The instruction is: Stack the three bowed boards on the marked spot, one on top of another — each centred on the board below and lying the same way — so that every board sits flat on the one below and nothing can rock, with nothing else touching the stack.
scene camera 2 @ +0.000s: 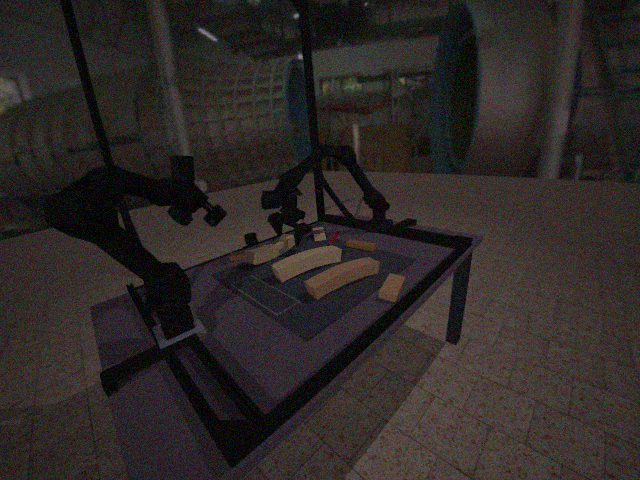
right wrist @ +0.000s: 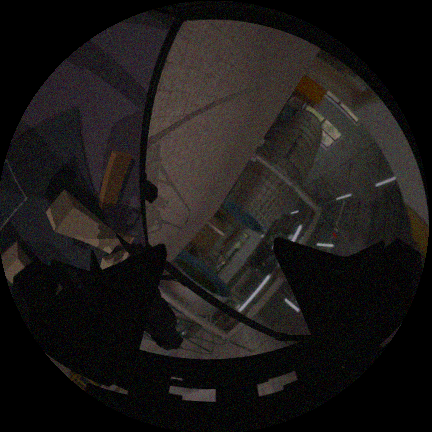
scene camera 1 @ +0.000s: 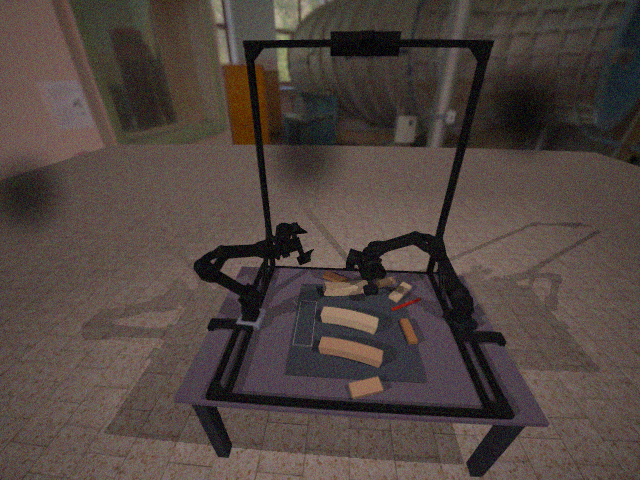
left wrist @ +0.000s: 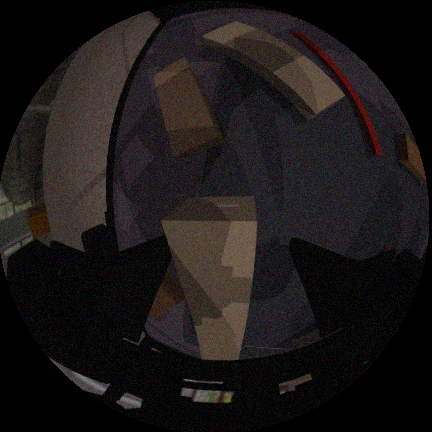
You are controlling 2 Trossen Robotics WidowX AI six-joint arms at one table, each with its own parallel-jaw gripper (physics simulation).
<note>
My right gripper (scene camera 2: 205, 201) is open, with nothing in its grasp. I also see my left gripper (scene camera 2: 288, 242) and a marked outline (scene camera 1: 400, 362).
My left gripper also shows in the left wrist view (left wrist: 234, 242). My right gripper also shows in the right wrist view (right wrist: 220, 247). The marked outline shows as well in scene camera 2 (scene camera 2: 289, 303) and in the left wrist view (left wrist: 365, 201).
</note>
